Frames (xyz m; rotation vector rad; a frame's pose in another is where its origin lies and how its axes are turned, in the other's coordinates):
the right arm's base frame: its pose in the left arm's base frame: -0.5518 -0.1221 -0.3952 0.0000 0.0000 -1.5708
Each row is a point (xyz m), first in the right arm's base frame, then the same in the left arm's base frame.
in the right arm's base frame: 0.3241 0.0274 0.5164
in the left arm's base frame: -0.5244 -0.4462 0.1212
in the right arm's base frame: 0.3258 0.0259 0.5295
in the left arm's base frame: -0.5259 -0.4479 0.1343
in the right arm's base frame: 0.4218 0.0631 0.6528
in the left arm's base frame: -0.4887 -0.5439 0.2576
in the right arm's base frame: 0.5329 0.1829 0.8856
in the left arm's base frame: -0.3689 -0.6550 0.4904
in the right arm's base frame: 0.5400 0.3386 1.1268
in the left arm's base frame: -0.2132 -0.6621 0.7316
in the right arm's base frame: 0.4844 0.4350 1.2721
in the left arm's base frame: -0.1168 -0.6065 0.8769
